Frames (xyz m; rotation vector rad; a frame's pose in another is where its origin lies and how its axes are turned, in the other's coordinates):
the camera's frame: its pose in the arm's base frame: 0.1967 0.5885 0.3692 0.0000 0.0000 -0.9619
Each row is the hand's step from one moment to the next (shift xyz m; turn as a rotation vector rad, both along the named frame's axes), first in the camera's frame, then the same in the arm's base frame.
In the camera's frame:
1: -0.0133 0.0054 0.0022 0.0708 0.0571 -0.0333
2: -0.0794 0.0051 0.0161 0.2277 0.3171 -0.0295
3: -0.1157 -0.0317 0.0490 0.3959 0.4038 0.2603
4: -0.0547 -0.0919 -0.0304 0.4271 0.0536 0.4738
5: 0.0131 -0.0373 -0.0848 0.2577 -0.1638 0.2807
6: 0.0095 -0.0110 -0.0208 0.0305 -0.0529 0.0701
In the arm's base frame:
1: -0.0032 0.0140 0.0022 0.0873 -0.0254 -0.0333
2: -0.0412 0.0680 0.0161 0.3903 -0.0054 -0.0295
3: -0.0922 0.0768 0.0490 0.5577 -0.0938 0.2603
4: -0.1067 -0.0077 -0.0304 0.2883 -0.3197 0.4738
5: -0.0231 -0.0321 -0.0848 0.0130 -0.3051 0.2807
6: -0.0036 -0.0141 -0.0208 -0.0259 -0.0553 0.0701

